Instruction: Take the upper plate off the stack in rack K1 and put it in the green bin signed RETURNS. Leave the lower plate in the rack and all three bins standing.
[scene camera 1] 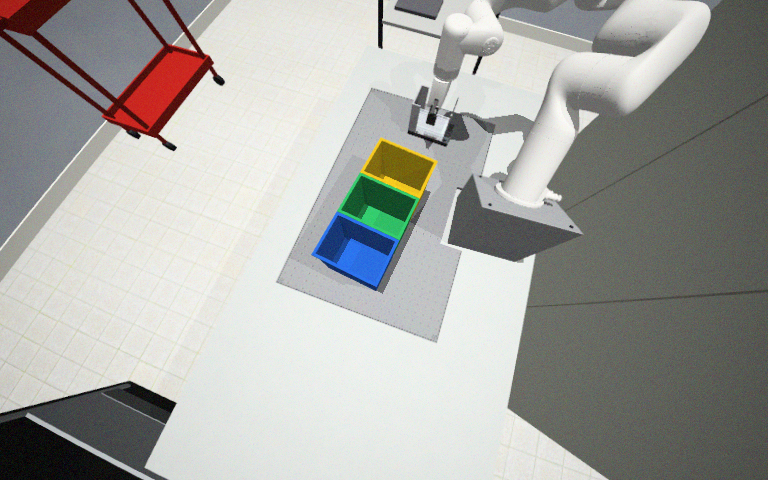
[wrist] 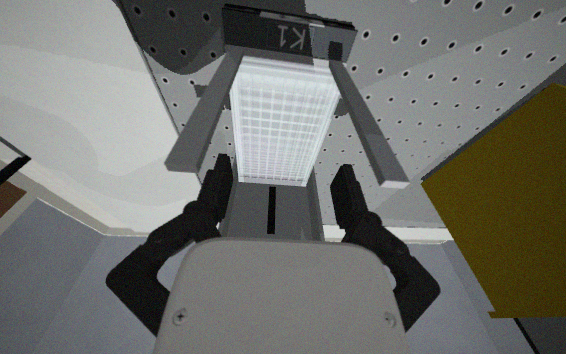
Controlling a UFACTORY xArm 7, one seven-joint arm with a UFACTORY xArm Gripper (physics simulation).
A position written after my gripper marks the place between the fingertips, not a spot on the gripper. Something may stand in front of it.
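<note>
I see my gripper [wrist: 284, 170]. The yellow bin [scene camera 1: 392, 164] is here, and I find it in the wrist view [wrist: 494, 198] as well. There is a green bin [scene camera 1: 378, 205]. I also see a blue bin [scene camera 1: 349, 247], but in the wrist view it is out of frame. A gridded plate [wrist: 280, 115] is part of what I see too.
</note>
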